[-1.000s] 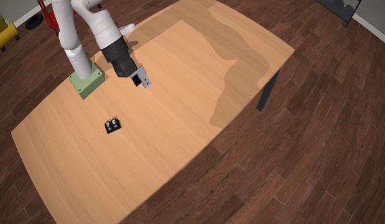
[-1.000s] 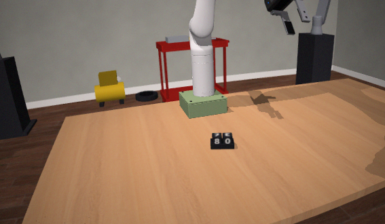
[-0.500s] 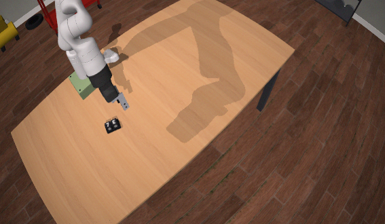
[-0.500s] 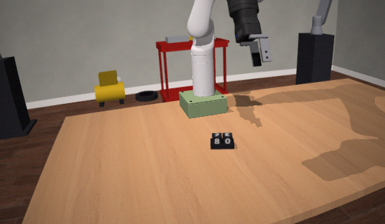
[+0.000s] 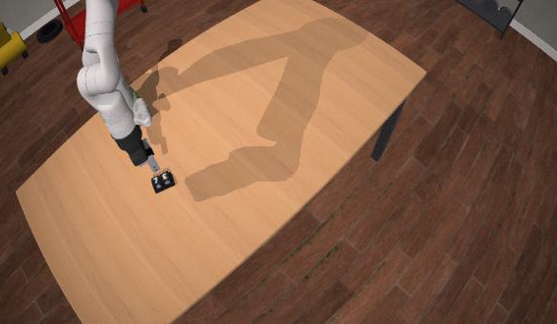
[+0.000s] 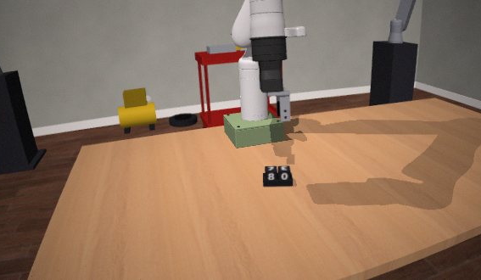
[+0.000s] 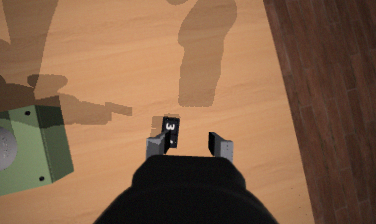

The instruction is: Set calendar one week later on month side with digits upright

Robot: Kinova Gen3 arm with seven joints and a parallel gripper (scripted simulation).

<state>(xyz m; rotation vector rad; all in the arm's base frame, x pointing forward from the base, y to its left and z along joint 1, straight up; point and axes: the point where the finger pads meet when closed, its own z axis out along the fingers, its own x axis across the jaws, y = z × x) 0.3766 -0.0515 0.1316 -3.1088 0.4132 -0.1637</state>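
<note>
Right now the black calendar tray is 190 mm below my hand and 30 mm behind it.
</note>
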